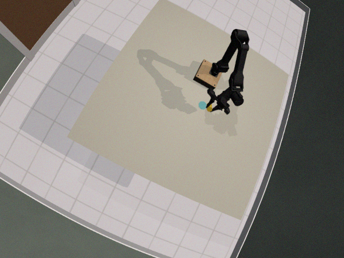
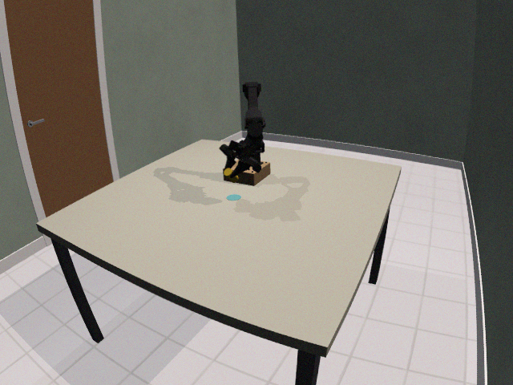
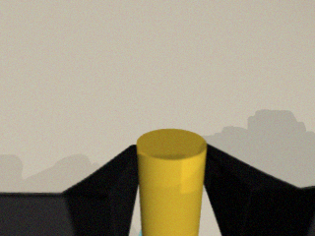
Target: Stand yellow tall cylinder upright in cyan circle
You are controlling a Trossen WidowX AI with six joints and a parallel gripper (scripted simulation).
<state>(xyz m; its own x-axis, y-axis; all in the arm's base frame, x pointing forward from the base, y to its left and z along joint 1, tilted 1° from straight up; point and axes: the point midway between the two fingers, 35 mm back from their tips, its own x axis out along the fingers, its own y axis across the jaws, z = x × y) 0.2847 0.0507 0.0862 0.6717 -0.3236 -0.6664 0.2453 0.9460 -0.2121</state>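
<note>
Now: hand 1 cm to the left of the yellow tall cylinder and 3 cm above it. The rest, counted from my hand: cyan circle 4 cm behind, 3 cm to the right, 14 cm below.
</note>
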